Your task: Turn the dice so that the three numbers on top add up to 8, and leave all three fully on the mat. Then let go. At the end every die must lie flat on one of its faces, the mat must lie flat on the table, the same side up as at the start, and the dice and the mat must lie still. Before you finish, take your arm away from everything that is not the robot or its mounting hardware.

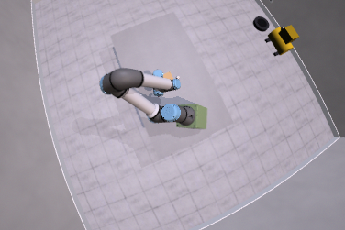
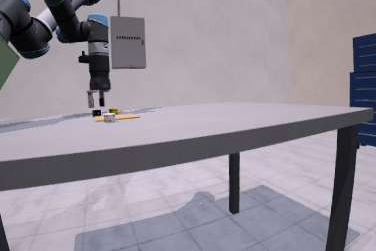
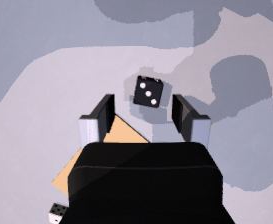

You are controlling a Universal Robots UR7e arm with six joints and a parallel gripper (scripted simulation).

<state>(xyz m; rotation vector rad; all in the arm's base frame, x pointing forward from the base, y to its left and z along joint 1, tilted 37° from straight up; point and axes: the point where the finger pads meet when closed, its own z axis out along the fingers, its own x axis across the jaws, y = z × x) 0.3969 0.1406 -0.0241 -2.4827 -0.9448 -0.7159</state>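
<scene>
Right now my hand is 60 mm short of the yellow die, 20 mm to the right of it and 40 mm above it. Also, from my hand: mat 70 mm ahead, 100 mm to the right, 50 mm below; then white die 40 mm ahead, 210 mm to the right, 40 mm below.
</scene>
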